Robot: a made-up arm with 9 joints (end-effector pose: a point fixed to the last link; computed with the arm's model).
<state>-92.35 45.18 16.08 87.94 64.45 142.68 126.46 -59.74 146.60</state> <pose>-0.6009 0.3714 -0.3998 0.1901 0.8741 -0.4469 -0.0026</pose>
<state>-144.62 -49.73 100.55 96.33 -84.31 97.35 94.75 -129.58 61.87</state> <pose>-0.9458 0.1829 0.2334 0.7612 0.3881 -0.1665 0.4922</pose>
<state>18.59 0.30 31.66 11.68 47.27 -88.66 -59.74 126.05 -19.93</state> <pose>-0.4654 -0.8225 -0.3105 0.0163 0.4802 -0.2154 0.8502</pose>
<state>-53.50 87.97 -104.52 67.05 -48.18 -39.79 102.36 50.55 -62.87</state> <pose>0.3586 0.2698 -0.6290 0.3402 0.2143 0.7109 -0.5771</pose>
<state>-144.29 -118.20 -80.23 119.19 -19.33 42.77 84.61 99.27 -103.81</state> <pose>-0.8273 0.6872 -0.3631 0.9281 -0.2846 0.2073 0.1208</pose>
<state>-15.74 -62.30 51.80 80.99 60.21 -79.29 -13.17 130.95 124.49</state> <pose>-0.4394 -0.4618 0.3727 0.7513 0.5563 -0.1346 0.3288</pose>
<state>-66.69 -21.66 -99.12 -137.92 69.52 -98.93 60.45 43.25 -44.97</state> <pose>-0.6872 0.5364 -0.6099 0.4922 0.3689 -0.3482 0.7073</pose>
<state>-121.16 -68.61 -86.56 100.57 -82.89 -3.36 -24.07 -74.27 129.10</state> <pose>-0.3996 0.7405 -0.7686 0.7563 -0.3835 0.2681 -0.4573</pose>
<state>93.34 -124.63 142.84 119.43 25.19 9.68 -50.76 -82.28 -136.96</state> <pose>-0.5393 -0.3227 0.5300 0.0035 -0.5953 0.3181 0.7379</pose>
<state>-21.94 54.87 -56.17 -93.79 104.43 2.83 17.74 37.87 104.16</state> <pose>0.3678 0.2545 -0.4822 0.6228 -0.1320 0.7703 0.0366</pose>
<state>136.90 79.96 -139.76 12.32 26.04 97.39 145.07 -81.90 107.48</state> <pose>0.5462 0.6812 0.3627 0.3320 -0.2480 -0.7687 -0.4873</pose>
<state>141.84 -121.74 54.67 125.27 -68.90 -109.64 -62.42 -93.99 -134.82</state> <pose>-0.0968 0.3941 0.2380 0.7451 0.4323 0.1490 -0.4855</pose>
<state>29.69 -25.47 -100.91 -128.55 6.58 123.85 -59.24 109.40 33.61</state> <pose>0.1882 -0.5610 -0.2401 0.7547 -0.4838 -0.4064 -0.1767</pose>
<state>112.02 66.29 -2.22 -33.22 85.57 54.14 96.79 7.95 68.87</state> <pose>0.7026 0.0340 0.5320 0.5582 -0.6618 -0.0633 -0.4964</pose>
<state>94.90 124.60 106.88 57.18 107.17 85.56 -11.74 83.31 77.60</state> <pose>-0.5449 0.2309 0.4585 0.0951 0.4353 -0.8667 0.2243</pose>
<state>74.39 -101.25 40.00 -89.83 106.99 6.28 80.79 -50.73 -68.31</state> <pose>-0.9360 0.0912 0.3919 0.3456 -0.3422 0.7710 0.4112</pose>
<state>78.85 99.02 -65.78 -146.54 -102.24 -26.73 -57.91 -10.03 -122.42</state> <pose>0.0557 -0.0190 1.1723 0.4176 0.8594 0.2379 0.1743</pose>
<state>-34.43 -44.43 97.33 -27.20 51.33 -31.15 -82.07 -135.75 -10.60</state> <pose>-0.2428 -0.5192 -0.7994 0.2814 -0.7937 -0.5091 0.1780</pose>
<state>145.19 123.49 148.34 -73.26 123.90 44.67 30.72 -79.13 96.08</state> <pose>-0.1188 0.9930 0.1625 0.2904 0.1853 -0.9313 -0.1183</pose>
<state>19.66 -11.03 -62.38 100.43 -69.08 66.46 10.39 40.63 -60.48</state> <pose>-0.4462 -1.1776 -0.2638 0.3103 -0.0970 0.1360 0.9359</pose>
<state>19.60 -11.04 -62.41 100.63 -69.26 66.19 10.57 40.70 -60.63</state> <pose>-0.4438 -1.1772 -0.2686 0.3085 -0.0947 0.1317 0.9373</pose>
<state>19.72 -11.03 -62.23 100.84 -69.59 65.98 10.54 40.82 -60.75</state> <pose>-0.4409 -1.1781 -0.2696 0.3061 -0.0913 0.1291 0.9388</pose>
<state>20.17 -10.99 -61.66 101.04 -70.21 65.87 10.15 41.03 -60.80</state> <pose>-0.4372 -1.1814 -0.2640 0.3024 -0.0856 0.1295 0.9404</pose>
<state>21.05 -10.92 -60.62 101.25 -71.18 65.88 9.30 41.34 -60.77</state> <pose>-0.4328 -1.1877 -0.2492 0.2971 -0.0771 0.1341 0.9422</pose>
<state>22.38 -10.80 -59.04 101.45 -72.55 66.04 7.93 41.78 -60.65</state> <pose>-0.4272 -1.1967 -0.2246 0.2901 -0.0651 0.1433 0.9440</pose>
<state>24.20 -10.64 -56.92 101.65 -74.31 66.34 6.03 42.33 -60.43</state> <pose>-0.4203 -1.2083 -0.1884 0.2811 -0.0496 0.1580 0.9453</pose>
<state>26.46 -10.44 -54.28 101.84 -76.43 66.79 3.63 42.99 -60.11</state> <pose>-0.4118 -1.2210 -0.1408 0.2705 -0.0304 0.1785 0.9455</pose>
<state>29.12 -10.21 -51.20 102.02 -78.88 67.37 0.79 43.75 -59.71</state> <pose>-0.4016 -1.2335 -0.0819 0.2585 -0.0074 0.2047 0.9440</pose>
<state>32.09 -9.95 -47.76 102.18 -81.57 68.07 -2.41 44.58 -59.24</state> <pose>-0.3889 -1.2438 -0.0126 0.2455 0.0186 0.2364 0.9399</pose>
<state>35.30 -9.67 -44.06 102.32 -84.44 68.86 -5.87 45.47 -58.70</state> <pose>-0.3735 -1.2500 0.0655 0.2317 0.0472 0.2730 0.9325</pose>
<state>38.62 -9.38 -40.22 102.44 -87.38 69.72 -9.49 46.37 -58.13</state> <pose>-0.3551 -1.2505 0.1495 0.2176 0.0773 0.3133 0.9211</pose>
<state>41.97 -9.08 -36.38 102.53 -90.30 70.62 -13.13 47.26 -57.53</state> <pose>-0.3336 -1.2441 0.2365 0.2038 0.1075 0.3558 0.9057</pose>
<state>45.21 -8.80 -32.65 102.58 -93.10 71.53 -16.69 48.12 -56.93</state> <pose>-0.3098 -1.2308 0.3222 0.1907 0.1369 0.3986 0.8866</pose>
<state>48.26 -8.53 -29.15 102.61 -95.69 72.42 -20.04 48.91 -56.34</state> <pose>-0.2842 -1.2114 0.4030 0.1785 0.1640 0.4399 0.8647</pose>
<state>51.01 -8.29 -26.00 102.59 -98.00 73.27 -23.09 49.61 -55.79</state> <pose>-0.2587 -1.1875 0.4757 0.1678 0.1881 0.4780 0.8414</pose>
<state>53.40 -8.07 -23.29 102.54 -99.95 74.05 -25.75 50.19 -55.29</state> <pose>-0.2347 -1.1617 0.5381 0.1588 0.2079 0.5116 0.8185</pose>
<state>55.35 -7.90 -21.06 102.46 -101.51 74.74 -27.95 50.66 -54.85</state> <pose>-0.2139 -1.1368 0.5884 0.1516 0.2236 0.5393 0.7976</pose>
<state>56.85 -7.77 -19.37 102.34 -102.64 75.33 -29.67 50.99 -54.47</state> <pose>-0.1975 -1.1148 0.6270 0.1464 0.2344 0.5613 0.7801</pose>
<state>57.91 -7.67 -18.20 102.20 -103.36 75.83 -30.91 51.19 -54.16</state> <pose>-0.1863 -1.0972 0.6548 0.1432 0.2407 0.5775 0.7668</pose>
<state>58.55 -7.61 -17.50 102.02 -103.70 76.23 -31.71 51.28 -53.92</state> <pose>-0.1800 -1.0846 0.6729 0.1418 0.2432 0.5885 0.7579</pose>
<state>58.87 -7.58 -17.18 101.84 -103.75 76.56 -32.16 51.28 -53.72</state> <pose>-0.1782 -1.0765 0.6837 0.1419 0.2425 0.5952 0.7528</pose>
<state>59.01 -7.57 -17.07 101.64 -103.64 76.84 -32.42 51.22 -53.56</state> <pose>-0.1787 -1.0709 0.6906 0.1427 0.2402 0.5998 0.7498</pose>
